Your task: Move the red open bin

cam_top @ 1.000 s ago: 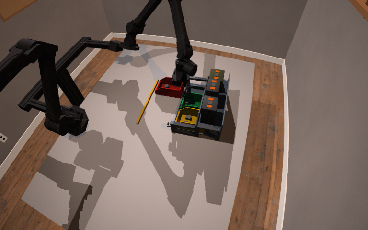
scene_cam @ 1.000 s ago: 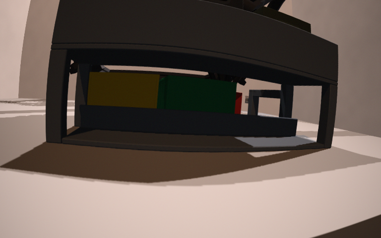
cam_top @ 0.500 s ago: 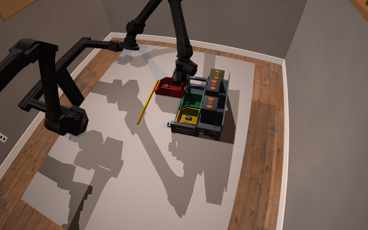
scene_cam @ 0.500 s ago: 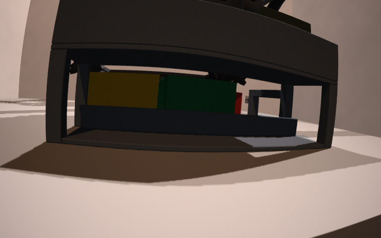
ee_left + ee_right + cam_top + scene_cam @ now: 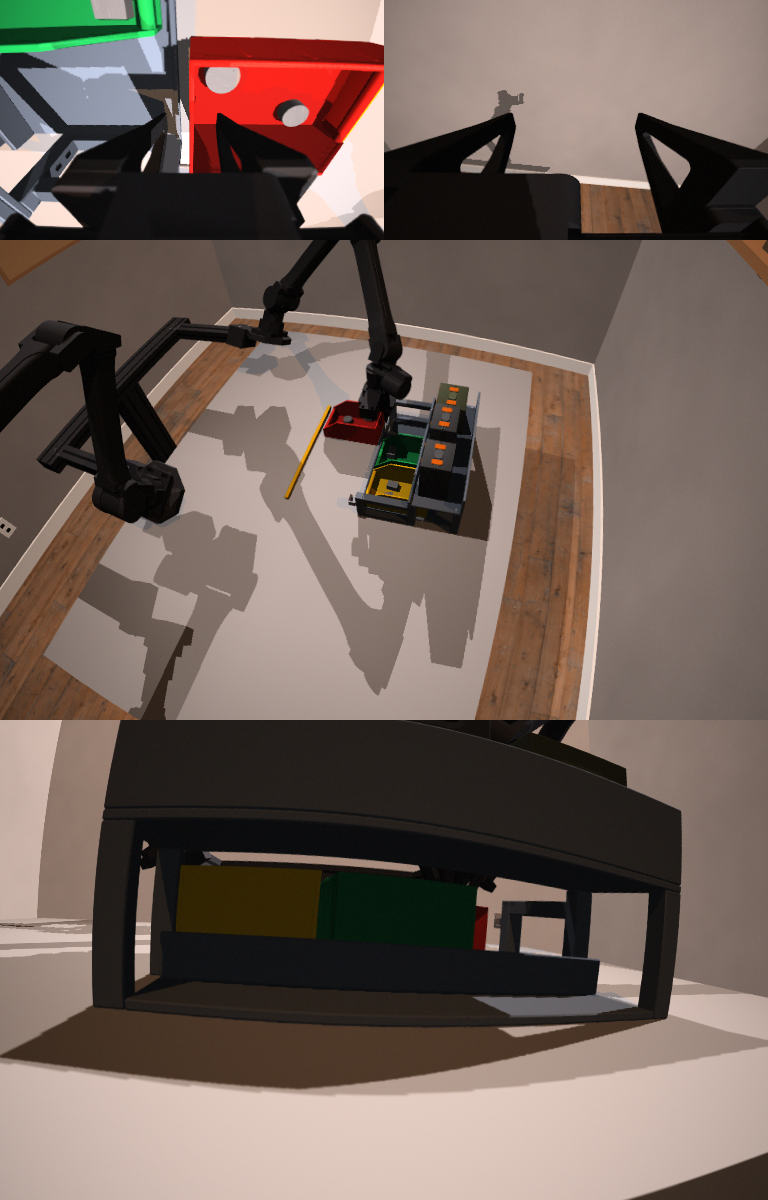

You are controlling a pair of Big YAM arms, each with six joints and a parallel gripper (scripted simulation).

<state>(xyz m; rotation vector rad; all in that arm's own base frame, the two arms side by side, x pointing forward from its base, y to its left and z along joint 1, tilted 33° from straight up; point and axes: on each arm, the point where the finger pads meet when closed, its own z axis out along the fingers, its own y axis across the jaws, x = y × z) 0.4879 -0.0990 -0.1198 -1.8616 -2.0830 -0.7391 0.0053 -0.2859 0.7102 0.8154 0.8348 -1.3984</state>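
My left hand is 80 mm past the red open bin and 30 mm above it. The rest, counted from my left hand: grey shelf: 140 mm ahead, 100 mm to the right; green bin: 110 mm ahead, 100 mm to the right, 20 mm below.
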